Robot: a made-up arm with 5 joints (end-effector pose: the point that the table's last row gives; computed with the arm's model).
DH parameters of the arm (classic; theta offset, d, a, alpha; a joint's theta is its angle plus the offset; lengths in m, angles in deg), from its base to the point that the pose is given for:
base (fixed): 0 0 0.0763 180
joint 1: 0 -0.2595 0.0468 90
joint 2: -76.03 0 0.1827 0
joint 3: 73.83 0 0.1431 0
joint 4: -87.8 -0.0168 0 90
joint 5: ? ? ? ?
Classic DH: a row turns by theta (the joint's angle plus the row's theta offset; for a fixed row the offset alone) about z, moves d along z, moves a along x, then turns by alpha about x.
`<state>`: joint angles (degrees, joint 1 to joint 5).
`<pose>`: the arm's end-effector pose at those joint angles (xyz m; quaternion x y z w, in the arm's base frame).
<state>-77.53 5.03 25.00 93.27 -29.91</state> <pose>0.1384 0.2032 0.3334 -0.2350 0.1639 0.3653 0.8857</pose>
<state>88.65 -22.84 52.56 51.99 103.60</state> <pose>0.0631 -0.1514 0.3360 -0.0720 0.0060 0.1056 0.9918</pose>
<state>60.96 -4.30 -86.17 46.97 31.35</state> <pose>0.1095 -0.0944 0.6089 -0.6470 -0.6524 -0.1101 0.3791</pose>
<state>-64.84 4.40 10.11 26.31 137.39</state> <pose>0.2076 0.2401 0.3773 0.2380 0.3414 -0.8963 0.1535</pose>
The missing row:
joint 5: -2.79 -0.0383 0 0
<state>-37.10 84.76 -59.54 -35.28 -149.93</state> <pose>0.4029 0.2260 0.1825 0.7636 0.0656 -0.5436 0.3422</pose>
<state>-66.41 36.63 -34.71 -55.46 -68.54</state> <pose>0.2333 0.3175 0.4070 0.8859 -0.3424 -0.0134 0.3125</pose>
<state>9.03 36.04 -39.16 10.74 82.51</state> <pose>0.4363 -0.0742 0.3851 -0.4606 -0.4707 0.4353 0.6138</pose>
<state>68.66 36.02 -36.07 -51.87 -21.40</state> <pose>0.1892 -0.3352 0.4127 -0.3577 -0.8750 -0.2363 0.2249</pose>
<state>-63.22 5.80 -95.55 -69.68 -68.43</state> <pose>0.1219 0.0530 0.5879 -0.7579 0.3183 -0.0397 0.5681</pose>
